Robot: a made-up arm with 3 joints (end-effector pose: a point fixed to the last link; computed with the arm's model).
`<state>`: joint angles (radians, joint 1 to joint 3).
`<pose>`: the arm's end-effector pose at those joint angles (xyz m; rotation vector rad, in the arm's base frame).
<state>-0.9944 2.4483 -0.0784</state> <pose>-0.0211 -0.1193 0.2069 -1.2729 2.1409 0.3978</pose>
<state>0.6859 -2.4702 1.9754</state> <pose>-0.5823 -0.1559 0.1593 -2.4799 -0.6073 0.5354</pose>
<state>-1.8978 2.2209 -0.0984</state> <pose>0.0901 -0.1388 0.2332 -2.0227 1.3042 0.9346</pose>
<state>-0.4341 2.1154 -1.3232</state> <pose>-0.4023 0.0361 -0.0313 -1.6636 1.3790 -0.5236</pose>
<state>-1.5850 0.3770 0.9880</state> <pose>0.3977 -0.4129 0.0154 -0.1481 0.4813 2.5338</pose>
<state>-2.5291 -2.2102 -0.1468</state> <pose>0.0761 -0.0232 -0.1378 2.4751 -0.5870 1.1874</pose>
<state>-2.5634 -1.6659 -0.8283</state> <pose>0.0782 -0.2349 -0.0610 1.8275 0.2297 1.2773</pose>
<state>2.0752 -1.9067 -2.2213</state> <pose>0.2270 0.2446 0.3735 -0.1567 2.1415 1.2774</pose>
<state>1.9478 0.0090 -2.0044</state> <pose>0.1047 -0.0949 -0.0469 0.0003 -0.0114 2.3310</pose>
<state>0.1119 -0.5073 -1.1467</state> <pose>-0.1861 0.2164 -0.0253 0.2680 -0.4708 -1.2300</pose>
